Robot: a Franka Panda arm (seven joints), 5 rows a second.
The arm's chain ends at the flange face. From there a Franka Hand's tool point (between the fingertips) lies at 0.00 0.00 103.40 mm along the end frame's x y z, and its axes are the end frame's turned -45 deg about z.
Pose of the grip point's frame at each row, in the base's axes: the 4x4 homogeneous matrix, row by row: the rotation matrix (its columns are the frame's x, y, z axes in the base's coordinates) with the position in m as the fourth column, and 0 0 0 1 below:
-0.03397 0.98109 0.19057 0.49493; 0.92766 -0.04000 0.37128 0.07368; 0.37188 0.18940 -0.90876 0.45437; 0 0 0 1
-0.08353 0.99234 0.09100 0.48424; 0.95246 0.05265 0.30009 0.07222; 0.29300 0.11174 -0.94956 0.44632; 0 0 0 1
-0.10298 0.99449 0.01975 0.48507; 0.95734 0.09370 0.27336 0.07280; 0.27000 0.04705 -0.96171 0.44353; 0 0 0 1
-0.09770 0.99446 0.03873 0.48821; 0.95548 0.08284 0.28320 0.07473; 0.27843 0.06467 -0.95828 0.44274; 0 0 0 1
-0.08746 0.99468 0.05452 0.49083; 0.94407 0.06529 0.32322 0.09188; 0.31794 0.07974 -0.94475 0.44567; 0 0 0 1
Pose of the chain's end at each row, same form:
0.66971 0.71776 0.19057 0.47523; 0.62767 -0.68424 0.37128 0.03529; 0.39688 -0.12903 -0.90876 0.54834; 0 0 0 1
0.64263 0.76075 0.09100 0.47483; 0.71072 -0.63626 0.30009 0.04119; 0.28619 -0.12817 -0.94956 0.54450; 0 0 0 1
0.63039 0.77603 0.01975 0.48303; 0.74320 -0.61069 0.27336 0.04453; 0.22419 -0.15765 -0.96171 0.54297; 0 0 0 1
0.63411 0.77227 0.03873 0.48421; 0.73420 -0.61705 0.28320 0.04545; 0.24261 -0.15115 -0.95828 0.54183; 0 0 0 1
0.64150 0.76519 0.05452 0.48519; 0.71373 -0.62139 0.32322 0.05846; 0.28120 -0.16843 -0.94475 0.54336; 0 0 0 1

